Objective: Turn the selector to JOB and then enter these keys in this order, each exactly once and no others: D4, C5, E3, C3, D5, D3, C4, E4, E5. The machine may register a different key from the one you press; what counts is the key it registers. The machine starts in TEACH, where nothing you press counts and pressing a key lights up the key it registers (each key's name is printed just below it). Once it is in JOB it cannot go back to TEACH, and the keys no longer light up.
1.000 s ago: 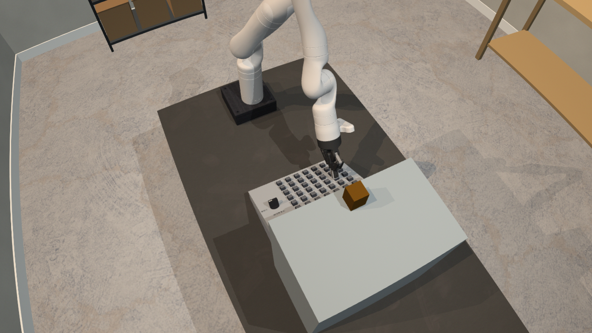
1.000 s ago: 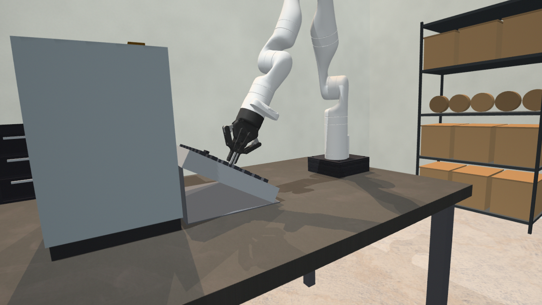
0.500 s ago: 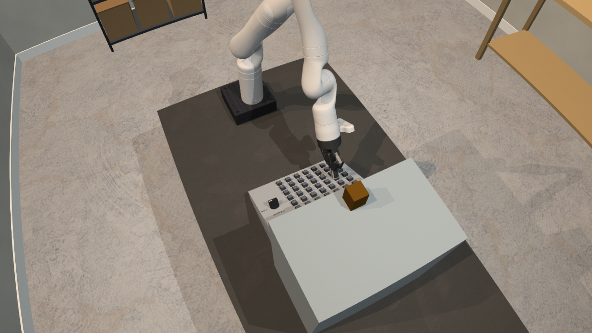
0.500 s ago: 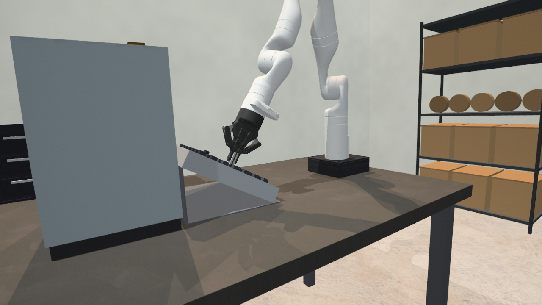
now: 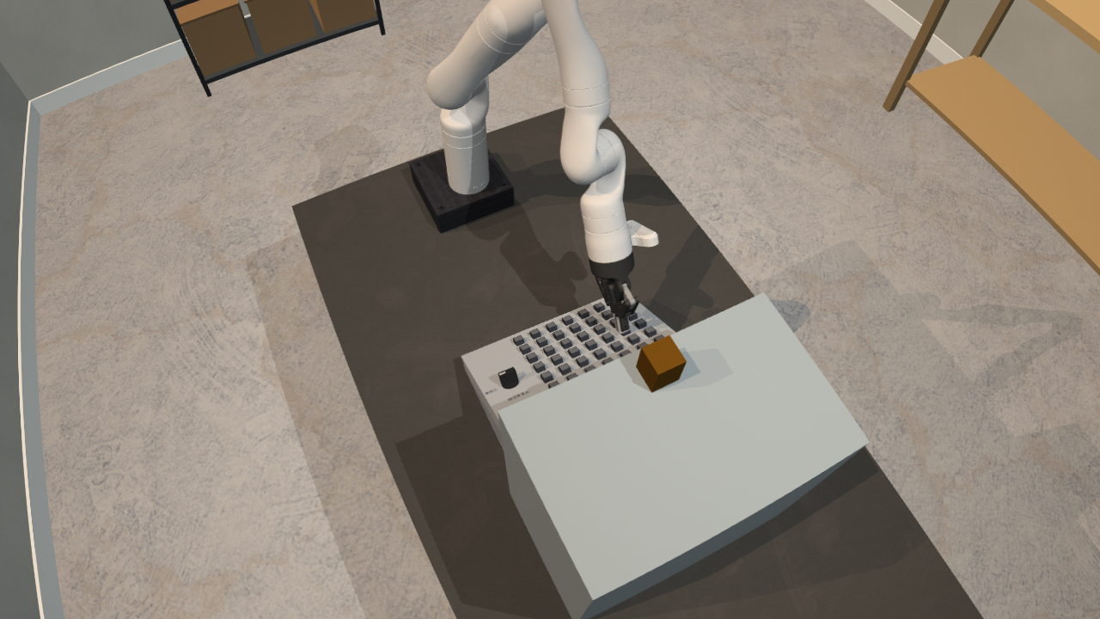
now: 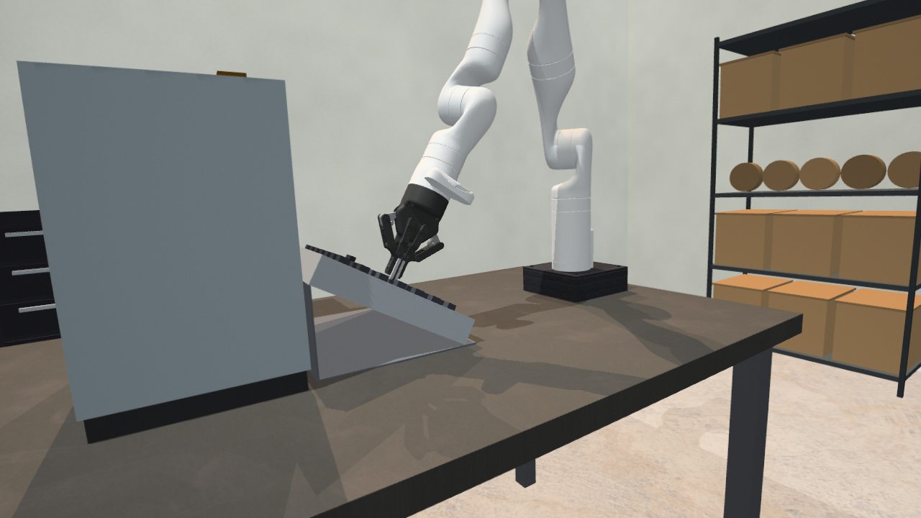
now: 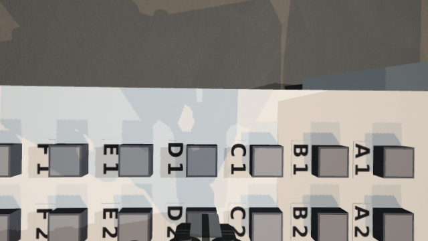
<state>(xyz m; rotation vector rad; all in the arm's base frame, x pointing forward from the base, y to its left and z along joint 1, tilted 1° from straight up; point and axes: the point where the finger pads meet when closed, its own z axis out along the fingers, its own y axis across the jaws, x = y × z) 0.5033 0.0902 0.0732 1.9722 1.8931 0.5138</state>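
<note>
My gripper is now 2 cm past the key E2 and 4 cm above it. The rest, counted from my hand: key E1 (2 cm behind, 4 cm to the left, 4 cm below); key D1 (1 cm ahead, 4 cm to the left, 2 cm below); sloped keypad panel (3 cm ahead, 11 cm to the right, 6 cm below).
</note>
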